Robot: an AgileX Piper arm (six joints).
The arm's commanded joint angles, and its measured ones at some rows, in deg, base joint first. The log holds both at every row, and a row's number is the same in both.
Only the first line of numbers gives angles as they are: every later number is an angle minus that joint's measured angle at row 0.
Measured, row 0:
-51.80, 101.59, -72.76, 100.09, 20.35, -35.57
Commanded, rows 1 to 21:
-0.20, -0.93, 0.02, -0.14, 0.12, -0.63
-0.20, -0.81, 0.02, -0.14, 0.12, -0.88
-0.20, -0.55, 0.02, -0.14, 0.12, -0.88
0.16, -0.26, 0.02, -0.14, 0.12, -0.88
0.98, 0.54, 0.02, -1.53, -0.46, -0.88
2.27, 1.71, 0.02, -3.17, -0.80, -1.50
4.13, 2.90, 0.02, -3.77, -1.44, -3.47
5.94, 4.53, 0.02, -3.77, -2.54, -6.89
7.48, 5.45, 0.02, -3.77, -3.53, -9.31
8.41, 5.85, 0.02, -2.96, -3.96, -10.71
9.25, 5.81, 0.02, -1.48, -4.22, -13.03
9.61, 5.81, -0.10, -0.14, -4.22, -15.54
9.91, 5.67, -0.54, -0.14, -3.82, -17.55
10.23, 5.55, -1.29, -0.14, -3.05, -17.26
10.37, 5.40, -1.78, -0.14, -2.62, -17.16
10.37, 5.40, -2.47, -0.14, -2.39, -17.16
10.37, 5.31, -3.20, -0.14, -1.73, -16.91
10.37, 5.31, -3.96, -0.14, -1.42, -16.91
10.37, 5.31, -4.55, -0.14, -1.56, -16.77
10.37, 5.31, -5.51, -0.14, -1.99, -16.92
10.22, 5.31, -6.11, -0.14, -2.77, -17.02
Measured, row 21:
10.34, 5.99, -3.46, -0.36, -2.22, -15.73
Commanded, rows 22 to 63:
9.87, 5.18, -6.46, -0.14, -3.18, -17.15
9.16, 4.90, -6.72, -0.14, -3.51, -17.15
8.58, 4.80, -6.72, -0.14, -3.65, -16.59
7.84, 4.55, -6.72, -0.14, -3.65, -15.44
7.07, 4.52, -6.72, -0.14, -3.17, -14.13
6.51, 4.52, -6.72, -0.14, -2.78, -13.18
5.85, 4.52, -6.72, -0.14, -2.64, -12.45
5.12, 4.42, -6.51, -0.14, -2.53, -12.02
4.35, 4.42, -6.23, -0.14, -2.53, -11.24
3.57, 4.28, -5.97, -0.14, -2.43, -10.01
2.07, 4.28, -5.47, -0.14, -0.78, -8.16
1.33, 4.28, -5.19, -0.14, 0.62, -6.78
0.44, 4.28, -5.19, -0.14, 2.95, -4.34
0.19, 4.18, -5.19, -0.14, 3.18, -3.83
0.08, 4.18, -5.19, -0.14, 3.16, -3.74
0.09, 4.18, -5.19, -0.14, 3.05, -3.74
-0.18, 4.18, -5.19, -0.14, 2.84, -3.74
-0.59, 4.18, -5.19, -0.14, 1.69, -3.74
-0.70, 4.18, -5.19, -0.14, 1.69, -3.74
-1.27, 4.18, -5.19, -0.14, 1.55, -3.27
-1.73, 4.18, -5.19, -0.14, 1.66, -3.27
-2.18, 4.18, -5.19, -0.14, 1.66, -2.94
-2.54, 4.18, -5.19, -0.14, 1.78, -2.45
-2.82, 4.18, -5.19, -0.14, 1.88, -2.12
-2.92, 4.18, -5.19, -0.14, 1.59, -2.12
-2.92, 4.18, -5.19, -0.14, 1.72, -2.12
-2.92, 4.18, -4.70, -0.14, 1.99, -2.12
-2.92, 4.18, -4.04, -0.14, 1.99, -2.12
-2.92, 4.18, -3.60, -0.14, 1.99, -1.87
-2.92, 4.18, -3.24, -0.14, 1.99, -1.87
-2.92, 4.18, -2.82, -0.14, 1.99, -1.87
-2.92, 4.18, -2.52, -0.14, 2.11, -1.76
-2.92, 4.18, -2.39, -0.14, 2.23, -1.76
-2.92, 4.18, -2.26, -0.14, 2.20, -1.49
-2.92, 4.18, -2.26, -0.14, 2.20, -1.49
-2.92, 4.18, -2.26, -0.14, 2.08, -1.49
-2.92, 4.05, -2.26, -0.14, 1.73, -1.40
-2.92, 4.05, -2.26, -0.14, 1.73, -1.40
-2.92, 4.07, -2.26, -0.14, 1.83, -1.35
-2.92, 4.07, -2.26, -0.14, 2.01, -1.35
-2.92, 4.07, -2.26, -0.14, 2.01, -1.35
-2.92, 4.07, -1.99, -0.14, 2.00, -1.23
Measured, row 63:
-2.80, 4.78, -2.48, -0.02, 1.38, -1.38
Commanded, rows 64 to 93:
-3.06, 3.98, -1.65, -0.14, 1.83, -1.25
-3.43, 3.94, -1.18, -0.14, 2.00, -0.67
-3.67, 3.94, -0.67, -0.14, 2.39, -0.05
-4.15, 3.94, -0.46, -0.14, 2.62, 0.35
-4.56, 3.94, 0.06, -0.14, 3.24, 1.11
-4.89, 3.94, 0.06, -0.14, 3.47, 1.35
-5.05, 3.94, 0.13, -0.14, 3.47, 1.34
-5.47, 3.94, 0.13, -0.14, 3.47, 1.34
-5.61, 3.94, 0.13, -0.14, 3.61, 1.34
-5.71, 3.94, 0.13, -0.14, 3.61, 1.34
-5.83, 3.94, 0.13, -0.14, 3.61, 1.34
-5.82, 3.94, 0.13, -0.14, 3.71, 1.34
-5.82, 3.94, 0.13, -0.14, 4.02, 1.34
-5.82, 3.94, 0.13, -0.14, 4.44, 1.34
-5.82, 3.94, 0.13, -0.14, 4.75, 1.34
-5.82, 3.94, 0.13, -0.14, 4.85, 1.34
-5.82, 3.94, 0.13, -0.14, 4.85, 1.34
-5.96, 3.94, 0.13, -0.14, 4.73, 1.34
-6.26, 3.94, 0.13, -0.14, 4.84, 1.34
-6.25, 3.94, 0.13, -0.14, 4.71, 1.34
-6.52, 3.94, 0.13, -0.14, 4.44, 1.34
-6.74, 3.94, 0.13, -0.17, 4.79, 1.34
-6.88, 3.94, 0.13, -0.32, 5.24, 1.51
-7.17, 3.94, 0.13, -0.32, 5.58, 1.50
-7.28, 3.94, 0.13, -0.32, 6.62, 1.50
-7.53, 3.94, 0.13, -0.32, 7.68, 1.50
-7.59, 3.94, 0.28, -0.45, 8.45, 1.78
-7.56, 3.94, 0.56, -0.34, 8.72, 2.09
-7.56, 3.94, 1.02, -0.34, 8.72, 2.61
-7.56, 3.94, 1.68, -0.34, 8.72, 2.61
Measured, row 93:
-7.23, 4.67, 0.02, -0.02, 6.69, 1.89
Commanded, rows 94 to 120:
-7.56, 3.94, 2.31, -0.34, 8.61, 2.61
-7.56, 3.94, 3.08, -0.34, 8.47, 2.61
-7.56, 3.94, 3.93, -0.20, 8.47, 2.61
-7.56, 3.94, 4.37, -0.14, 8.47, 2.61
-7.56, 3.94, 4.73, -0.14, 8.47, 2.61
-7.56, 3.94, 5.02, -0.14, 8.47, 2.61
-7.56, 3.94, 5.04, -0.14, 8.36, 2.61
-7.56, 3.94, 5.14, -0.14, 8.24, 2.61
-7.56, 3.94, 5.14, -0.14, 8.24, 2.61
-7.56, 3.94, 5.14, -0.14, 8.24, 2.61
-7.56, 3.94, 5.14, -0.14, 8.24, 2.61
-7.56, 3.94, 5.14, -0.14, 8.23, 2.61
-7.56, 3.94, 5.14, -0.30, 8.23, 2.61
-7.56, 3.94, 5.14, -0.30, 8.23, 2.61
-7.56, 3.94, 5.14, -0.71, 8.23, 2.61
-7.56, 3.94, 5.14, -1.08, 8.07, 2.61
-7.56, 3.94, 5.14, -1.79, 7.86, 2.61
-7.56, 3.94, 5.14, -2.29, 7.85, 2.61
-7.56, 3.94, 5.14, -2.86, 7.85, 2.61
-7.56, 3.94, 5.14, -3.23, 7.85, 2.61
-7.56, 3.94, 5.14, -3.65, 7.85, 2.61
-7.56, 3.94, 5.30, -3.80, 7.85, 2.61
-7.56, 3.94, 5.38, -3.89, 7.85, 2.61
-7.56, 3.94, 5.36, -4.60, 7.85, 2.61
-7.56, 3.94, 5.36, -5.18, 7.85, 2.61
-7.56, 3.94, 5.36, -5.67, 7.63, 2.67
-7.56, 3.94, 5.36, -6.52, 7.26, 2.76
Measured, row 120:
-7.46, 4.56, 4.68, -3.73, 7.48, 2.89
